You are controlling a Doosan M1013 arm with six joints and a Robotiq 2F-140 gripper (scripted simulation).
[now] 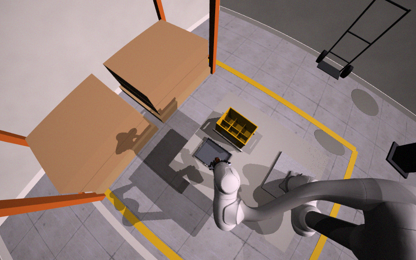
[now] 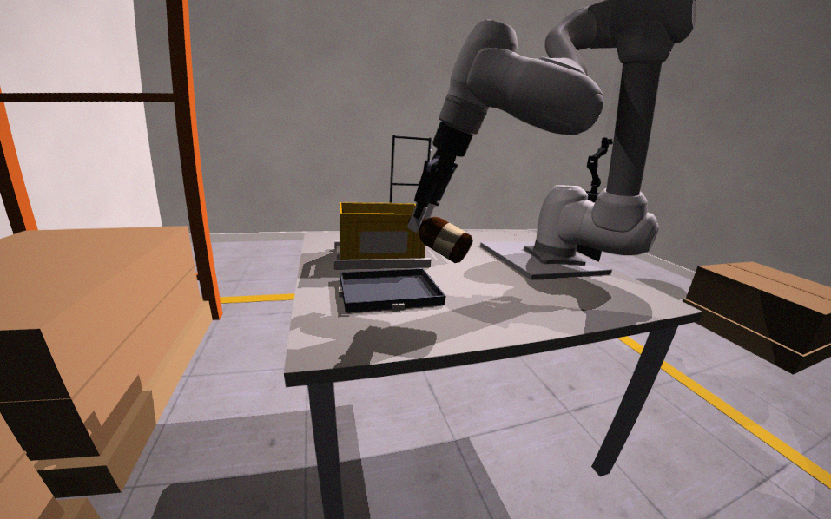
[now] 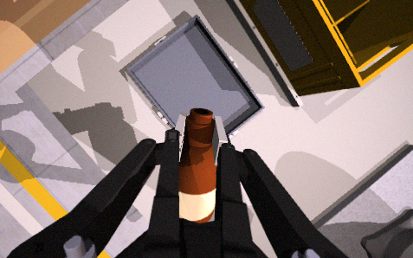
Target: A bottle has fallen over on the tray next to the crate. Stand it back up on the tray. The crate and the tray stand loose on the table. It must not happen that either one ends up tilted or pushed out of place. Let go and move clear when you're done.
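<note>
Right now my hand is 40 mm past the brown bottle, 30 mm above it and 20 mm to the right of it. Also, from my hand: dark grey tray: 210 mm below, 70 mm ahead, 40 mm to the right; then yellow crate: 310 mm to the right, 140 mm below, 100 mm ahead.
</note>
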